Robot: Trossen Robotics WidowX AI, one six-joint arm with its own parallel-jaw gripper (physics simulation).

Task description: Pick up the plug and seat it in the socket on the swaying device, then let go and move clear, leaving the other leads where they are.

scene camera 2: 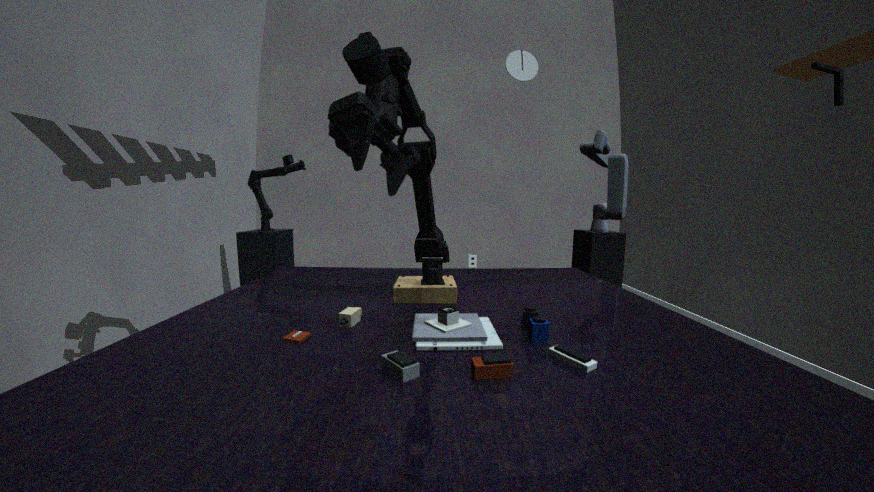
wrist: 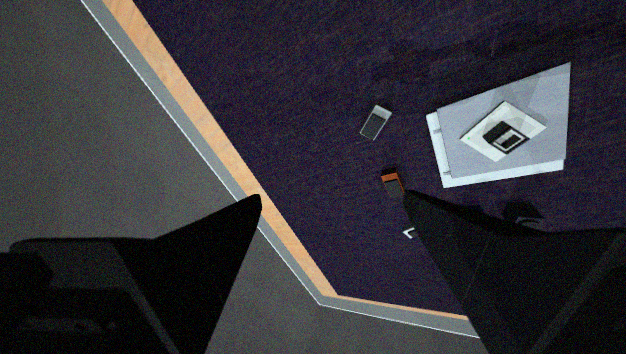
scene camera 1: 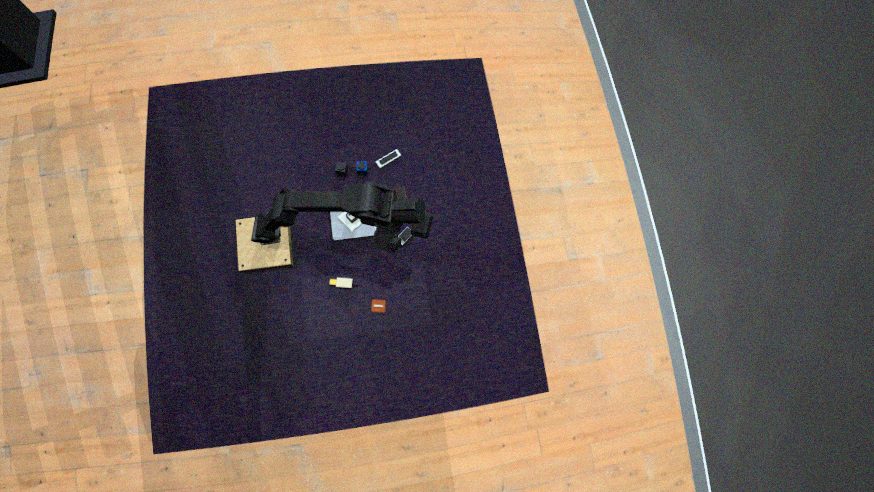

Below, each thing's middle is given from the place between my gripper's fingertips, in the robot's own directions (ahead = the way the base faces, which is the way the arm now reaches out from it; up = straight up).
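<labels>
There's the orange-and-black connector (scene camera 2: 496, 365), which is 28 cm below my hand, 2 cm ahead of it and 18 cm to the left of it. The white-framed black bar (scene camera 2: 570, 356) is far below my hand and far to the left of it. Of the things named here, going by their middles, it's the connector that's nearest to my hand.
</labels>
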